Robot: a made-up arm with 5 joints.
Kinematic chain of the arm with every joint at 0, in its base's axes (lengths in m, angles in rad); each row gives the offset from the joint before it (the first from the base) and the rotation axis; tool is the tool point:
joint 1: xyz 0 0 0.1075 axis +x
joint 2: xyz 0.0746 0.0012 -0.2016 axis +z
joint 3: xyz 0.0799 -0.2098 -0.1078 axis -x
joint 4: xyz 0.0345 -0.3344 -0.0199 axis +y
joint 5: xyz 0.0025 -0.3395 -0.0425 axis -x
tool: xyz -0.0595 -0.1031 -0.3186
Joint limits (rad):
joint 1: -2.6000..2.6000
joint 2: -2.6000..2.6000
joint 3: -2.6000..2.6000
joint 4: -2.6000..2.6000
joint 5: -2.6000..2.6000
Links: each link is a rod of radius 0.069 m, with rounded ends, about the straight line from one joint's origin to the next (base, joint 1, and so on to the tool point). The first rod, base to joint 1, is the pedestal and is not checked.
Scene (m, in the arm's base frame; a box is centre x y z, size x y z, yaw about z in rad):
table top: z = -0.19
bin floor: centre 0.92 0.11 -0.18 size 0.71 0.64 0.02 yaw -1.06
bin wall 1: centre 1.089 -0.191 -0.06 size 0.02 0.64 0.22 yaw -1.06
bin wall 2: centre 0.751 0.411 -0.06 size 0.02 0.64 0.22 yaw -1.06
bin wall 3: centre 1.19 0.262 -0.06 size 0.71 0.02 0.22 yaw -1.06
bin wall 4: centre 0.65 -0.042 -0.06 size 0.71 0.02 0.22 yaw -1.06
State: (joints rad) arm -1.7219 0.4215 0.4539 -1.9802 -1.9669
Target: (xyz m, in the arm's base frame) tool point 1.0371 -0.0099 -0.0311
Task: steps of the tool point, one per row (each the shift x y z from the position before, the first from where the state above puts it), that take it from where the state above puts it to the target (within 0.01 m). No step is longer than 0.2 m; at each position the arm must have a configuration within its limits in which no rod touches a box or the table.
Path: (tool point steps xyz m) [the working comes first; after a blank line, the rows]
Joints at the target: -1.4022 1.1767 0.3769 -1.8415 -0.2791
Straight joint move there: clear.

1: 0.1205 -0.0052 -0.1119
2: 0.1139 0.0119 -0.1106
3: 0.1063 0.0248 -0.1058
4: 0.0977 0.0335 -0.0988
5: 0.0878 0.0380 -0.0907
6: 0.0761 0.0391 -0.0831

